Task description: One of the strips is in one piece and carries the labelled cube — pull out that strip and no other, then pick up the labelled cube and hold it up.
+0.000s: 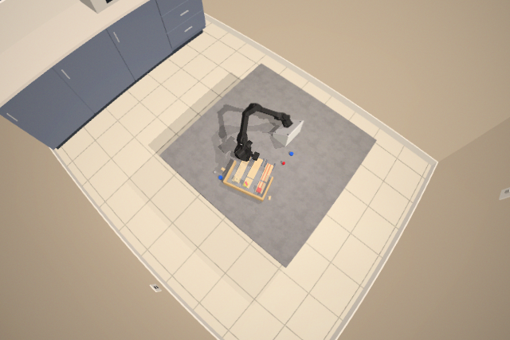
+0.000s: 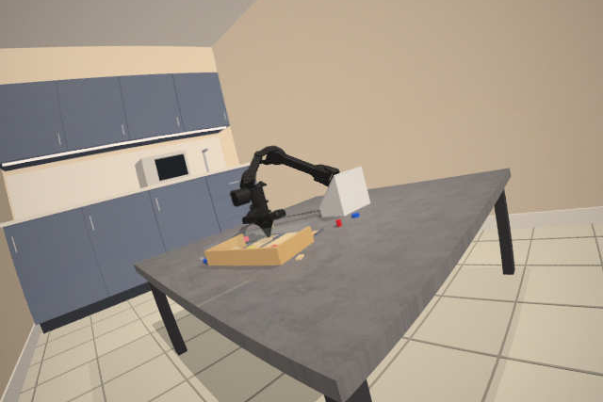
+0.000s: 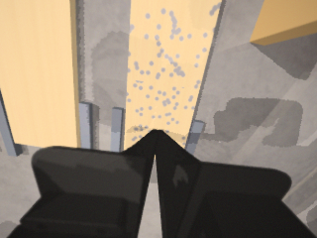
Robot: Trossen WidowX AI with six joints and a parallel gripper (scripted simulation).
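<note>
My gripper tip is now 90 mm short of the dotted strip and 40 mm to the right of it. Also, from my gripper tip: plain strip: 10 mm ahead, 110 mm to the left; labelled cube: 190 mm ahead, 90 mm to the left, 10 mm above; tan block: 120 mm behind, 210 mm to the right.
</note>
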